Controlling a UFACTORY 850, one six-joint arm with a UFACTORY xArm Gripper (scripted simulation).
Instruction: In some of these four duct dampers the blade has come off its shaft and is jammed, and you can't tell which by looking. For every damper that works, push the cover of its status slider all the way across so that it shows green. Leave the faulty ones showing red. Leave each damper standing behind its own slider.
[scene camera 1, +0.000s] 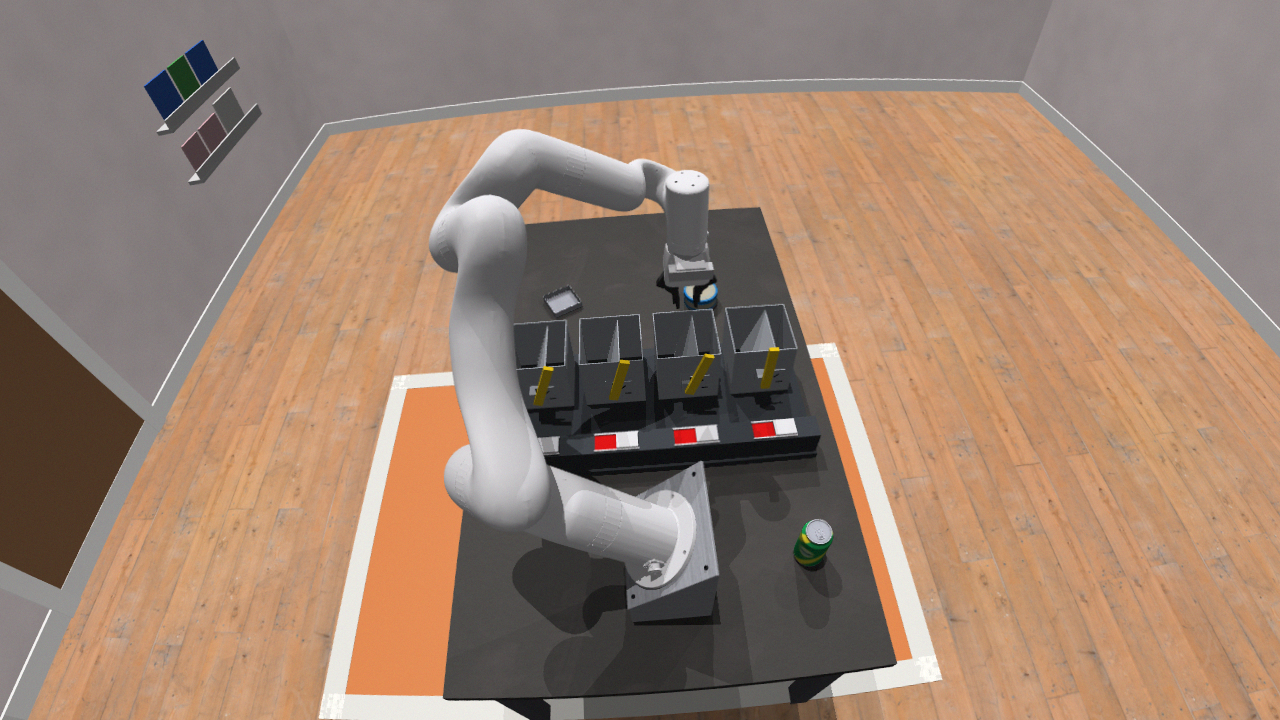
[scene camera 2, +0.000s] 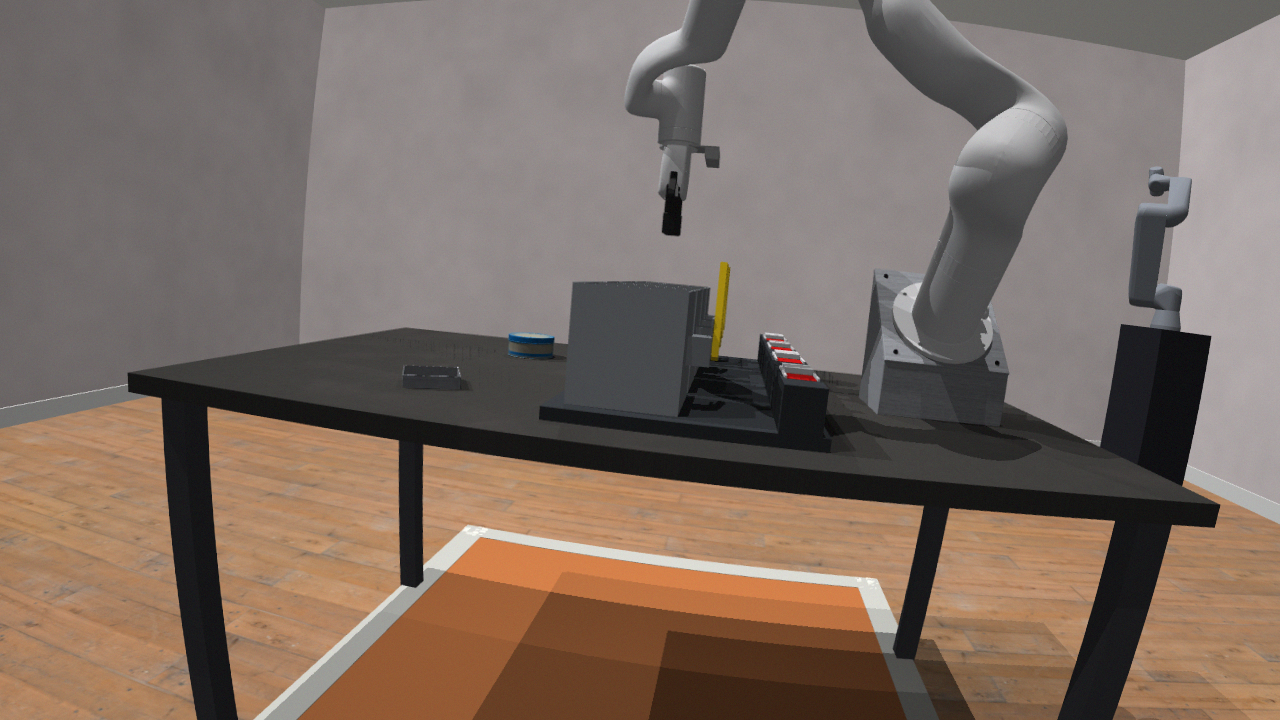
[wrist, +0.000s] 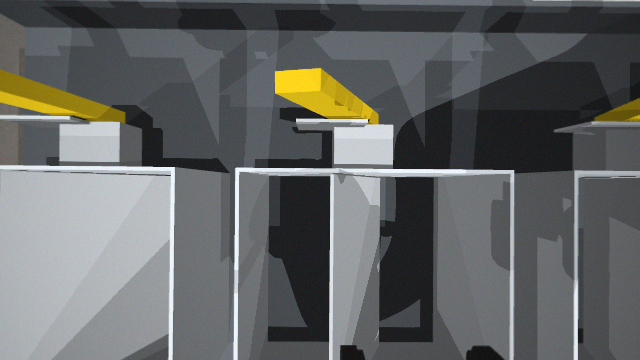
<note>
In view: my gripper (scene camera 2: 671, 234), a blue round tin (scene camera 2: 521, 345), a damper (scene camera 2: 629, 348), a damper (scene camera 1: 753, 328), a damper (scene camera 1: 677, 377) and a damper (scene camera 1: 614, 337).
My gripper also shows in scene camera 1 (scene camera 1: 686, 304). The wrist view does not show the blue round tin: it is out of frame.
</note>
